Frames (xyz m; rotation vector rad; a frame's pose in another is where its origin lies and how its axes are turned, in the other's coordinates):
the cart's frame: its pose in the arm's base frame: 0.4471 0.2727 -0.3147 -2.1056 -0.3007 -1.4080
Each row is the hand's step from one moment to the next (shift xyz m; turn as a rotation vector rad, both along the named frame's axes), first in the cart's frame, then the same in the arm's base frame.
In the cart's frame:
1: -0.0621 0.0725 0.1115 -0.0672 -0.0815 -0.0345
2: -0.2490 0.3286 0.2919 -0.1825 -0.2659 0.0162
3: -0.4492 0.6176 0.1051 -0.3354 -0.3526 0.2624
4: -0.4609 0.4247 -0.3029 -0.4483 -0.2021 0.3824
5: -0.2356 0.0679 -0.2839 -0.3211 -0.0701 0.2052
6: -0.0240 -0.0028 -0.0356 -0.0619 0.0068 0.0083
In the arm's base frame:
1: 0.0950 0.0142 -0.1110 -0.0941 0.0543 -0.0233
2: 0.2801 -0.0633 -0.4156 -0.1927 0.2470 -0.0780
3: 0.1934 -0.3782 -0.6433 -0.1094 0.4792 -0.2532
4: -0.2186 -0.4576 -0.4768 0.0088 0.4421 -0.4388
5: -0.2834 -0.1885 -0.1577 -0.0102 0.2168 -0.3210
6: -0.0387 -0.0153 -0.0109 -0.0161 0.0073 -0.0603

